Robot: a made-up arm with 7 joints.
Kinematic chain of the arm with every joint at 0, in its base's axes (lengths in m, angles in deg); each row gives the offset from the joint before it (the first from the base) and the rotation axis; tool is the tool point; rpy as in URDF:
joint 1: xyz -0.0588 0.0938 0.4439 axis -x
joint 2: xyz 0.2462 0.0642 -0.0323 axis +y
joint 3: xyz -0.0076 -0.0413 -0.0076 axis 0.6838 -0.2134 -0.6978
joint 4: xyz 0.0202 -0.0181 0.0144 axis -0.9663 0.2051 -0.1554
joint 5: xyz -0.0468 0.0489 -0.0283 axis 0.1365 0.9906 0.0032
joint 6: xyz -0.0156 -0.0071 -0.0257 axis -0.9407 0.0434 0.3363
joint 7: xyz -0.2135 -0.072 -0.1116 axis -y
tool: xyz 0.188 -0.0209 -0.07 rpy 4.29 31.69 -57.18
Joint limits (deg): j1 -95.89..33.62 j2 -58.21..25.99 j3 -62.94..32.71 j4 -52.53..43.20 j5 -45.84..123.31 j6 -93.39..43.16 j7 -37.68..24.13
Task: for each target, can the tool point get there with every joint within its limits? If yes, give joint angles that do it. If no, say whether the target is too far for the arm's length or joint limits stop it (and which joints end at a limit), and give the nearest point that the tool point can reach.
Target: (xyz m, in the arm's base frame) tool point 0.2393 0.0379 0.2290
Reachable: yes | joints -43.81 17.59 -44.13 17.43 -22.60 12.64 -2.01
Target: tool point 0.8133 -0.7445 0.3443
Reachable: no: too far | nearest point 0.3999 -0.2198 0.3697 | short by 0.669 m
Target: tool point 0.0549 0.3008 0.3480
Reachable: yes | joints -53.72 -20.25 -12.36 -34.10 42.80 -20.08 11.49
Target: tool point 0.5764 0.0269 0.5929
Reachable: no: joint limits stop it (at a limit: joint 1, joint 2, joint 3, joint 5, joint 7) | nearest point 0.5035 0.0673 0.5958 | short by 0.083 m
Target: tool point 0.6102 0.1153 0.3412
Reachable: no: joint limits stop it (at a limit: joint 2, joint 3, joint 5, joint 7) | nearest point 0.5370 0.1174 0.3313 | short by 0.074 m
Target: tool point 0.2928 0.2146 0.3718
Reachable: yes | joints -65.41 -31.32 -19.02 -45.33 -31.95 27.24 13.64
